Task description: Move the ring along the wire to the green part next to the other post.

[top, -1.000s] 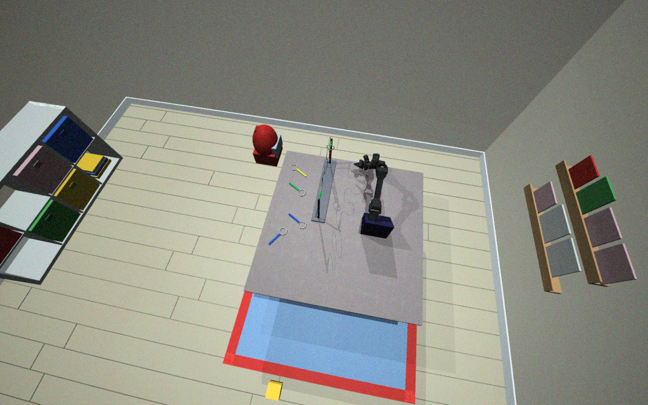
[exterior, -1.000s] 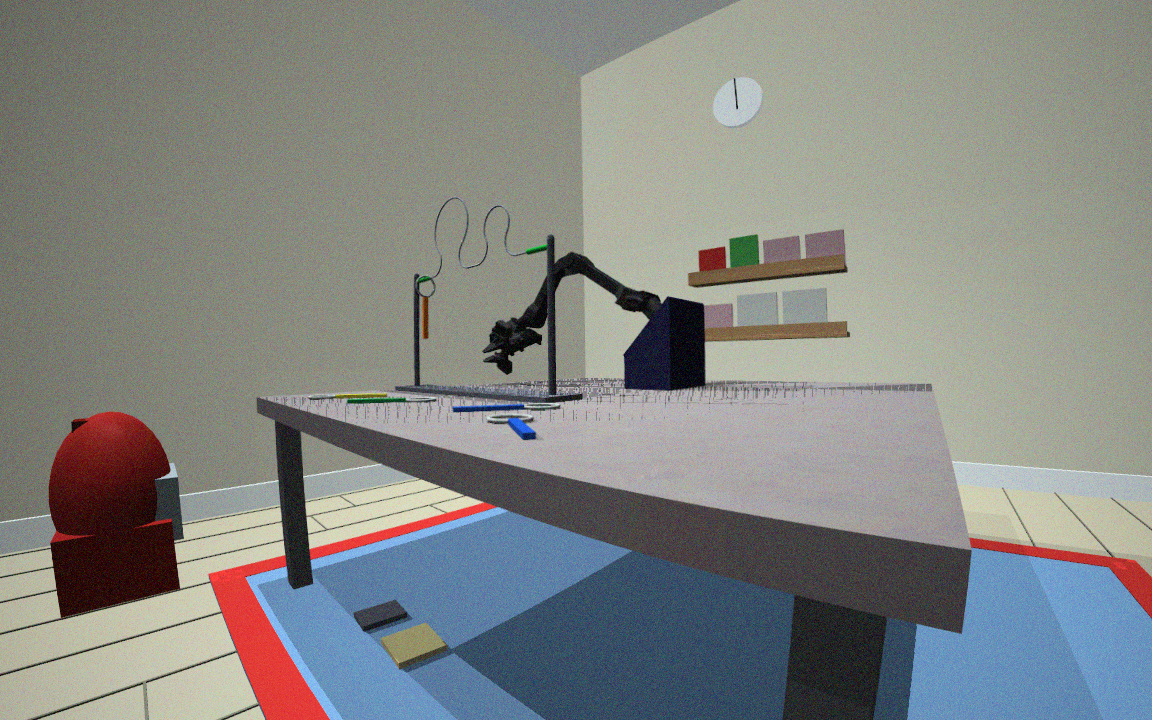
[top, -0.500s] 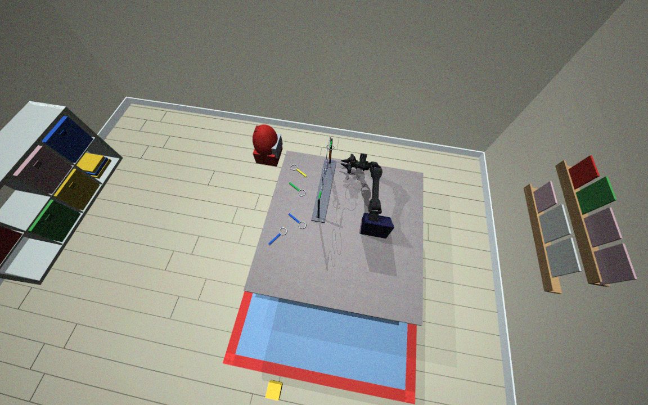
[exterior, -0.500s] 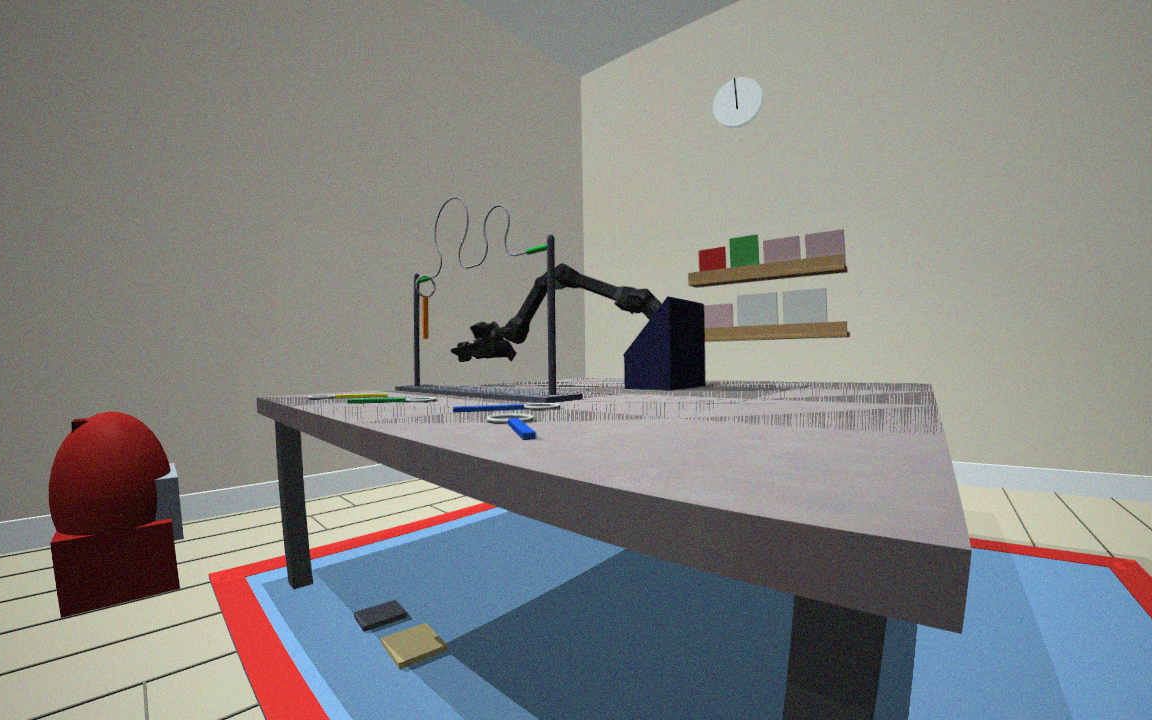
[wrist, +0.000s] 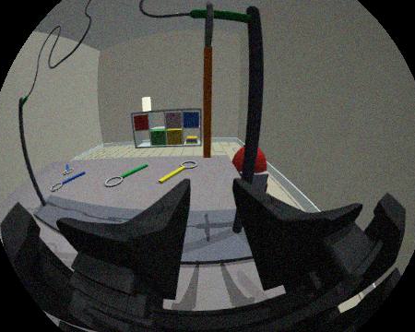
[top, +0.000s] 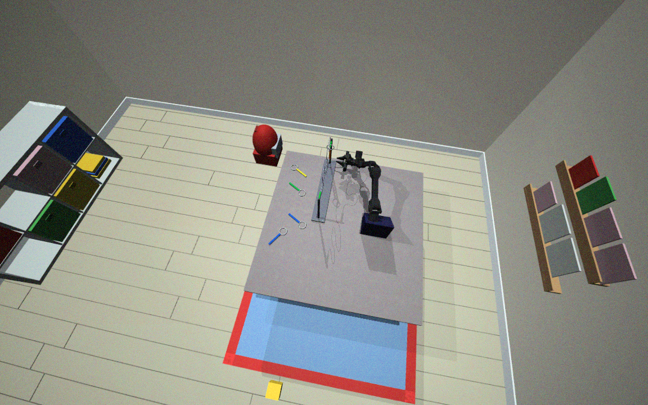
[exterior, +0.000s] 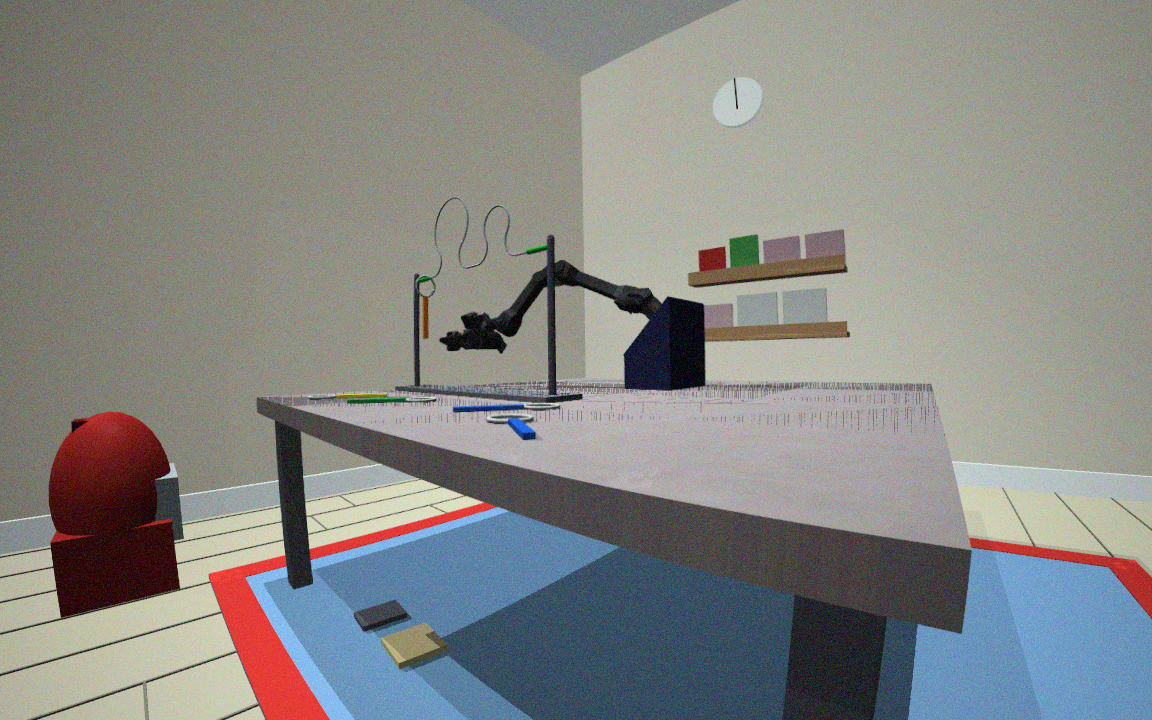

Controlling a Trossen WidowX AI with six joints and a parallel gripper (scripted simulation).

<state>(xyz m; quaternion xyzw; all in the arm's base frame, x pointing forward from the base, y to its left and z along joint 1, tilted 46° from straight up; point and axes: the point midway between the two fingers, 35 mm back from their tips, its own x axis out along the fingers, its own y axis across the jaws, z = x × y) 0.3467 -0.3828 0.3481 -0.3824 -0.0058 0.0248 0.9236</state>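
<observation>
Now: gripper tip 6 cm short of the ring with orange handle and 11 cm below it.
</observation>
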